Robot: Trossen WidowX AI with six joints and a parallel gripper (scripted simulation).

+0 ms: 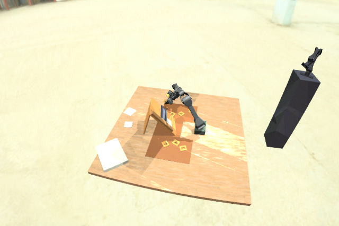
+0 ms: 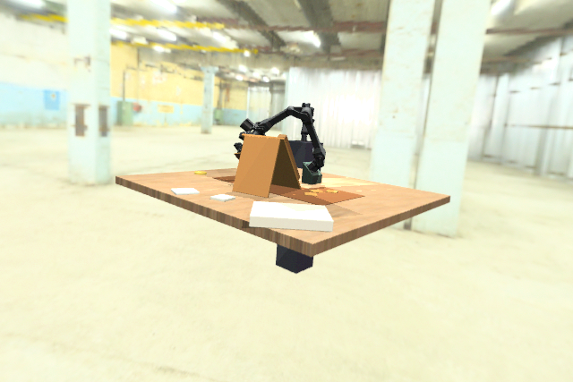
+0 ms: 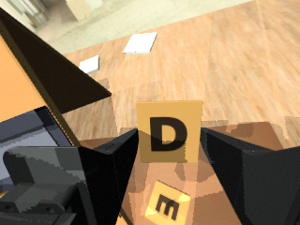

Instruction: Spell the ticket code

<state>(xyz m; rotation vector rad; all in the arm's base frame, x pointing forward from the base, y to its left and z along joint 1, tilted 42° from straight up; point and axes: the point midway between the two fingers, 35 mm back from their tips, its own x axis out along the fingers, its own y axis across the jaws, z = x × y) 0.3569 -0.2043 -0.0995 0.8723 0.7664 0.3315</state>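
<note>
Now: the white ticket 80 mm behind my gripper tip, 230 mm to the left of it and 60 mm below it. The rest, counted from my gripper tip: yellow disc: 30 mm ahead, 310 mm to the right, 130 mm below; then brown mat: 180 mm behind, 210 mm to the left, 140 mm below; then yellow letter tile: right at my gripper tip.
</note>
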